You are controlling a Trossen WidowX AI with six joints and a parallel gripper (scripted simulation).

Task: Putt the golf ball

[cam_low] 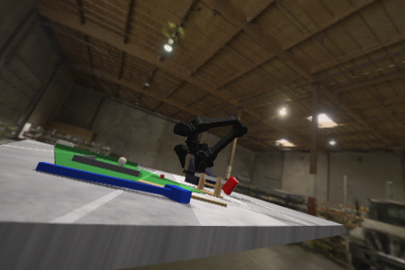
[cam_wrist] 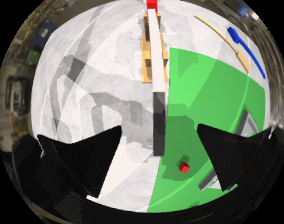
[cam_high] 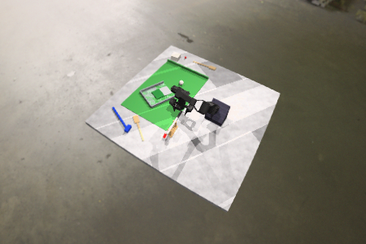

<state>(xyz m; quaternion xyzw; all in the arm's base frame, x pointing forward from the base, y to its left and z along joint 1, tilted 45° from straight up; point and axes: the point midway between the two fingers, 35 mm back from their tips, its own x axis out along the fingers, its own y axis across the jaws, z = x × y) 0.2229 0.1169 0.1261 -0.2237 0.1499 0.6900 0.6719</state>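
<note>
Now: gripper tip 10 mm past the wooden stand, 130 mm to the right of it and 40 mm above it. From my gripper tip the other things lie so: white golf ball (200 mm ahead, 350 mm to the right, 50 mm below); blue putter (390 mm ahead, 280 mm to the left, 60 mm below); white box (450 mm ahead, 670 mm to the right, 50 mm below).
</note>
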